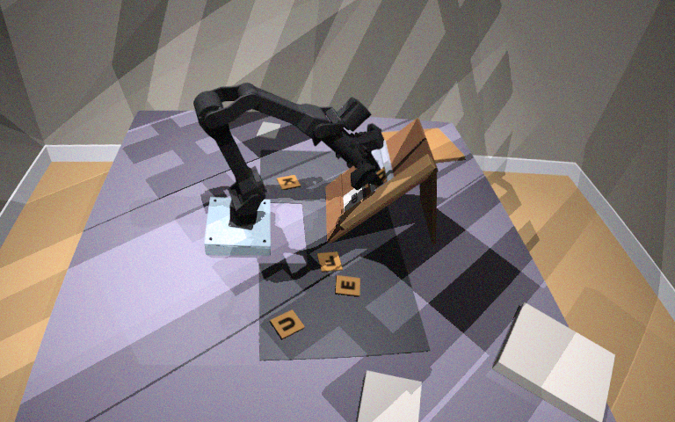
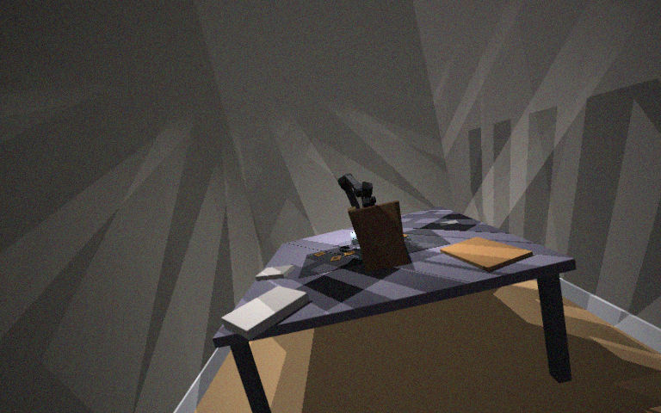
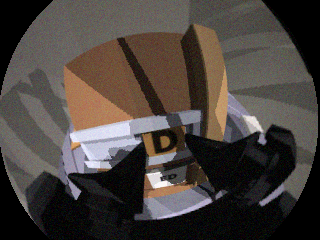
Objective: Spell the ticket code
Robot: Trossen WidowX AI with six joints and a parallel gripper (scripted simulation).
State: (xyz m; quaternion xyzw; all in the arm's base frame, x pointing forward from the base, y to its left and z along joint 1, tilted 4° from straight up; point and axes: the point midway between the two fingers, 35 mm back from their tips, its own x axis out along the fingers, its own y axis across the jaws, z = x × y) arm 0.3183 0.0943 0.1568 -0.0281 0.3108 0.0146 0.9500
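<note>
Right now my gripper tip is 8 cm above the white ticket and 6 cm past it. The rest, counted from my gripper tip: white card (43 cm to the left, 36 cm behind, 16 cm below); flat wooden slab (44 cm to the left, 21 cm ahead, 16 cm below); dark grey mat (16 cm below, 15 cm behind, 6 cm to the right).
</note>
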